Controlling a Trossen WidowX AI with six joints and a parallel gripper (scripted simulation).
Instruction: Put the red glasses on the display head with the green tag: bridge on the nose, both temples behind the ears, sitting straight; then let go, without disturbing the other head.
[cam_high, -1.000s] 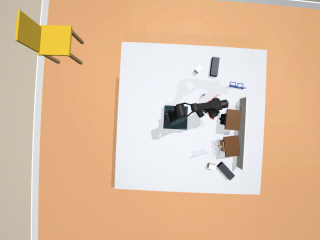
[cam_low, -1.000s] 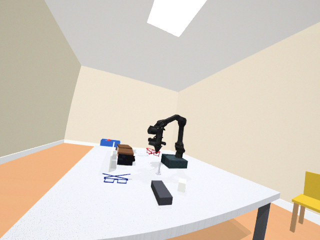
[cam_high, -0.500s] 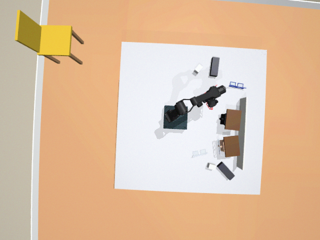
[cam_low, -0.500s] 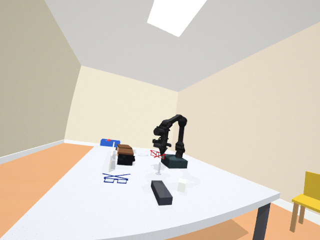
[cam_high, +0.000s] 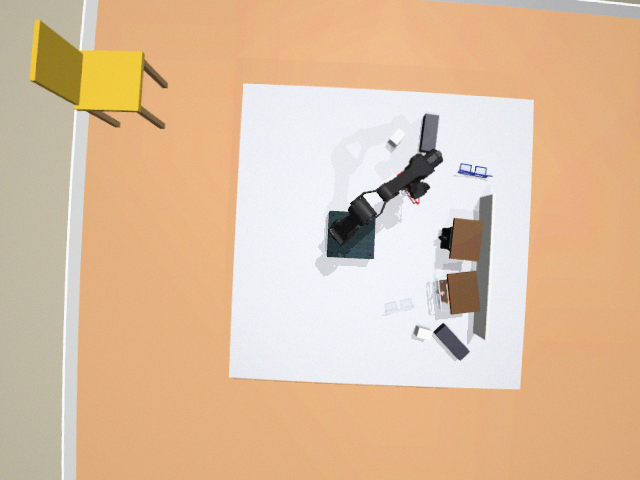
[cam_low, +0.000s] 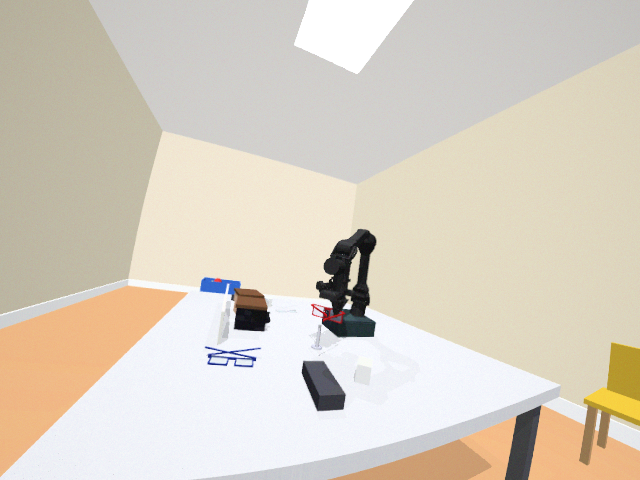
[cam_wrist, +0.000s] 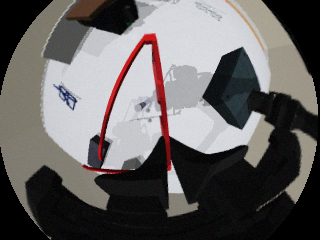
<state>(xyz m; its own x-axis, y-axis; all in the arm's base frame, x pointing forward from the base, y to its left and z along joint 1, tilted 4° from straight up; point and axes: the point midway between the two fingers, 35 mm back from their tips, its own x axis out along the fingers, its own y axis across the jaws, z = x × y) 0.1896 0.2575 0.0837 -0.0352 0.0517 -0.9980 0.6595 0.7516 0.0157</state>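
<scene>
My gripper tip is 90 mm above the upright pin and 50 mm short of it. From my gripper tip the other things lie so: grey panel: 440 mm ahead, 240 mm to the right, 60 mm below; then dark-faced display head: 290 mm ahead, 160 mm to the right, 60 mm below; then skin-toned display head: 380 mm to the right, 340 mm ahead, 60 mm below.
</scene>
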